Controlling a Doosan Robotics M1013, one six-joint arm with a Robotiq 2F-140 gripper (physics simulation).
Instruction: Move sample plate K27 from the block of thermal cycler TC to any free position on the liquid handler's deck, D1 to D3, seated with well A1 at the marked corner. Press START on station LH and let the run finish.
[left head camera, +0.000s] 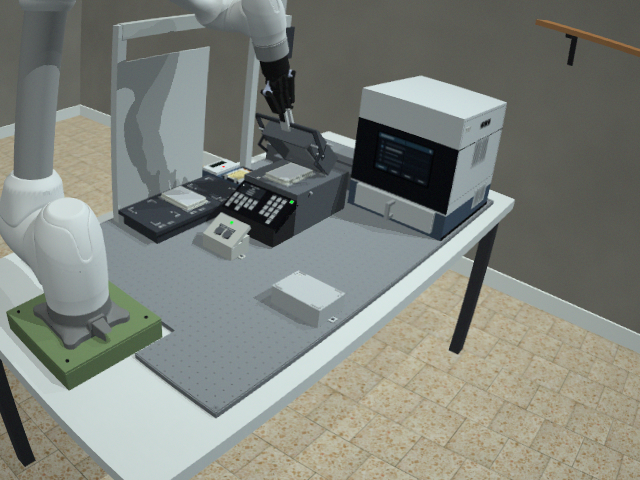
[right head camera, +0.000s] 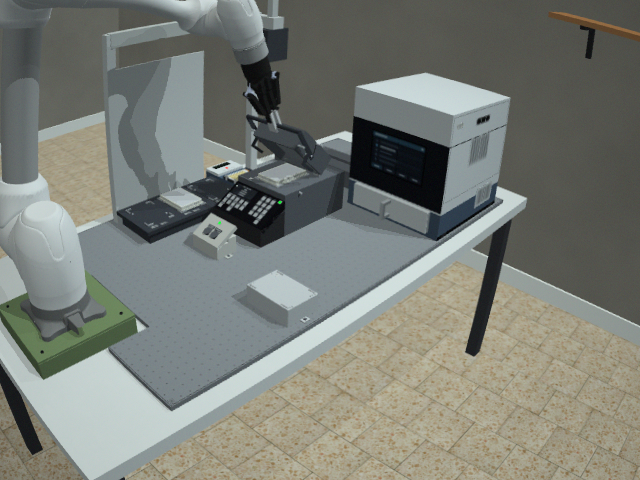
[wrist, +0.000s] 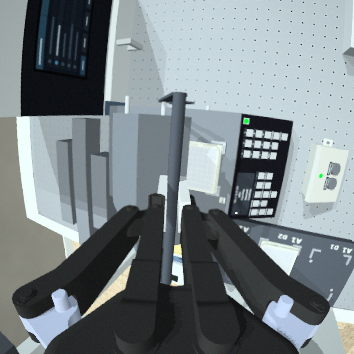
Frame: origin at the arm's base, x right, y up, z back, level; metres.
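Seen in the pictures: gripper, fingertip midpoint: (left head camera: 288, 128) (right head camera: 276, 129) (wrist: 171, 187); arm's base, link origin: (left head camera: 80, 315) (right head camera: 62, 310).
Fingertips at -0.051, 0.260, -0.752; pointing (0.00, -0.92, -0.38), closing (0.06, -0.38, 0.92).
Offsets run from my fingertips to a thing's middle, as dx, dy, dz. "pt": to the spot under its first point. Level surfaces: height alone.
My gripper (left head camera: 287, 124) (right head camera: 275, 125) (wrist: 171, 187) is shut on the dark handle bar {pt +0.066, +0.019, +0.006} (left head camera: 305, 128) (right head camera: 293, 130) (wrist: 176, 130) of the thermal cycler's lid {pt +0.028, -0.042, -0.001} (left head camera: 294, 144) (right head camera: 283, 143) (wrist: 137, 160). The lid stands tilted open. A pale plate {-0.013, -0.157, -0.041} (left head camera: 289, 173) (right head camera: 281, 174) (wrist: 204, 167) sits on the block of the cycler {pt +0.086, -0.223, -0.077} (left head camera: 320, 201) (right head camera: 312, 204); its label is unreadable. Another plate {-0.233, -0.247, +0.186} (left head camera: 184, 197) (right head camera: 179, 198) (wrist: 280, 257) sits at D2 on the dark deck {dy -0.255} (left head camera: 155, 219) (right head camera: 149, 222) (wrist: 320, 270). D1 is bare; D3 is partly hidden in the wrist view. A two-button box {+0.008, -0.260, +0.232} (left head camera: 226, 232) (right head camera: 212, 232) (wrist: 327, 175) shows a green light.
A large white instrument {+0.221, -0.100, -0.485} (left head camera: 431, 113) (right head camera: 431, 108) with a dark screen stands right of the cycler. A low white box {+0.335, -0.274, +0.279} (left head camera: 308, 291) (right head camera: 281, 291) sits near the front edge. A tall pale panel {pt -0.328, -0.035, +0.085} (left head camera: 191, 118) (right head camera: 186, 118) stands behind the deck. A small white device {-0.288, -0.268, -0.077} (left head camera: 219, 165) (right head camera: 223, 167) sits behind the cycler.
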